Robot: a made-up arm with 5 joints.
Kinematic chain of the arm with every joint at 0, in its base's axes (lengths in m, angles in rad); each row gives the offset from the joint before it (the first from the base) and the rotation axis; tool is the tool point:
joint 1: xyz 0 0 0.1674 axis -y
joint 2: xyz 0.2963 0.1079 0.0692 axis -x
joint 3: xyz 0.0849 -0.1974 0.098 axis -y
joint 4: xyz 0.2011 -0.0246 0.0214 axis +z
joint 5: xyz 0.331 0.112 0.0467 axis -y
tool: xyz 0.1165 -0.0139 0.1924
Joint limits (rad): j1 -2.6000..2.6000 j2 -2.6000..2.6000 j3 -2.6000..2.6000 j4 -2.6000..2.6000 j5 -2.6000..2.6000
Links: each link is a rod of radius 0.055 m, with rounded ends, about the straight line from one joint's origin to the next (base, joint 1, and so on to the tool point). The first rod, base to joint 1, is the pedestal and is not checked.
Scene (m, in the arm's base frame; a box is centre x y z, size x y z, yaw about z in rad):
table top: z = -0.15
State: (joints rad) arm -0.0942 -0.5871 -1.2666 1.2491 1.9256
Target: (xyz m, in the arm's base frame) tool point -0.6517 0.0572 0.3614
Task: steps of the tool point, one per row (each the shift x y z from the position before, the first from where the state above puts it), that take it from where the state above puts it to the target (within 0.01 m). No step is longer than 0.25 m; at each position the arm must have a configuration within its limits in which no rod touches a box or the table.
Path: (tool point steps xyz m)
1: 0.0089 -0.0125 0.1708
2: -0.0503 -0.0104 0.1738
3: -0.1100 -0.0074 0.1548
4: -0.1616 -0.0036 0.1143
5: -0.1973 0.0006 0.0559
6: -0.2104 0.0053 -0.0136
7: -0.1980 0.0104 -0.0850
8: -0.1601 0.0156 -0.1487
9: -0.1016 0.0205 -0.1954

